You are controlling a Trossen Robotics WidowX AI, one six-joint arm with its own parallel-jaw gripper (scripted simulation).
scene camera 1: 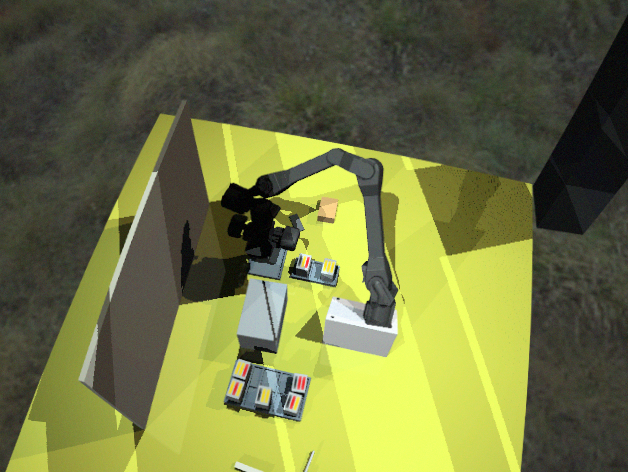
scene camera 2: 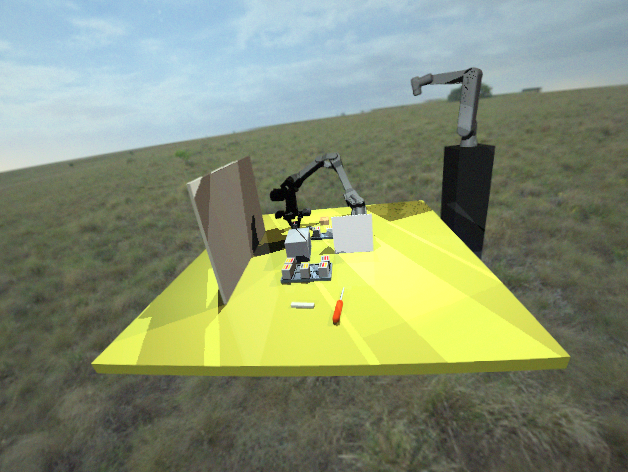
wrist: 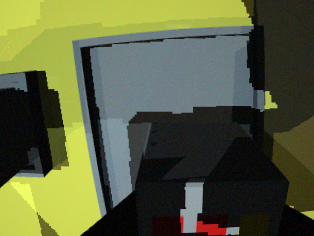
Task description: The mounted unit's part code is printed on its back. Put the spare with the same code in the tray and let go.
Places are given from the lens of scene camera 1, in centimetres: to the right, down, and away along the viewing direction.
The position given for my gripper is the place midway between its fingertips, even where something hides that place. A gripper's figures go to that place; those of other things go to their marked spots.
my gripper (scene camera 1: 265,247): -14, 3, 153
flat grey-blue tray (scene camera 1: 271,268): -12, 9, 156
mounted unit (scene camera 1: 260,325): -13, 22, 137
tall brown panel (scene camera 1: 126,353): -40, 25, 113
The marked spots on the flat grey-blue tray and the mounted unit are 23 cm apart.
